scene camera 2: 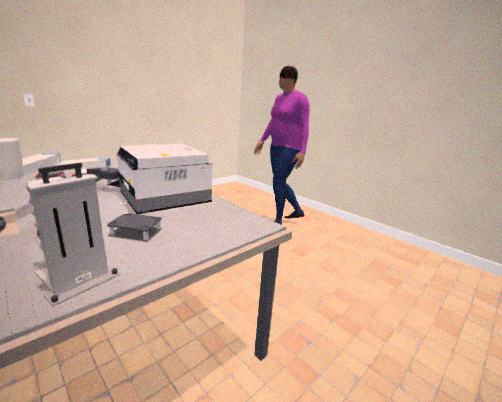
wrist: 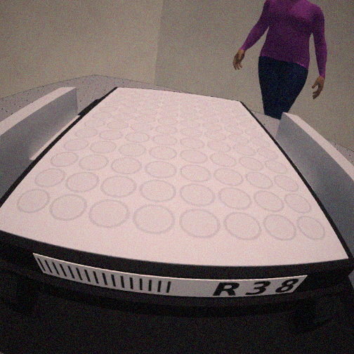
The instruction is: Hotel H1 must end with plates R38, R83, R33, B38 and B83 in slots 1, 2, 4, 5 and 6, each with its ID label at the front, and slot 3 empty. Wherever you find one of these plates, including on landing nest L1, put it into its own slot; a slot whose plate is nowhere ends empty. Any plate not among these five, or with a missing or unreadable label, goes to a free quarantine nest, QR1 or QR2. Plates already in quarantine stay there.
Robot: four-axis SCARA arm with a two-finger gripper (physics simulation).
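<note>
Plate R38 (wrist: 175,165) fills much of the wrist view, a pale plate with rows of round wells and a black rim. Its white label with a barcode and "R38" faces the camera along the near edge. My gripper (wrist: 178,113) is shut on this plate, one grey finger against each long side. What lies under the plate is hidden. A grey hotel tower (scene camera 2: 75,235) with a black top handle and two dark vertical slits stands at the left in the scene view; its shelves do not show and its small tag is unreadable.
A low dark nest-like stand (scene camera 2: 135,221) on short light feet sits right of the tower. Behind it stands a white and grey boxy instrument (scene camera 2: 167,175). The table (scene camera 2: 200,235) ends in a front right corner. A person (scene camera 2: 290,120) (wrist: 290,35) in purple is beyond the table.
</note>
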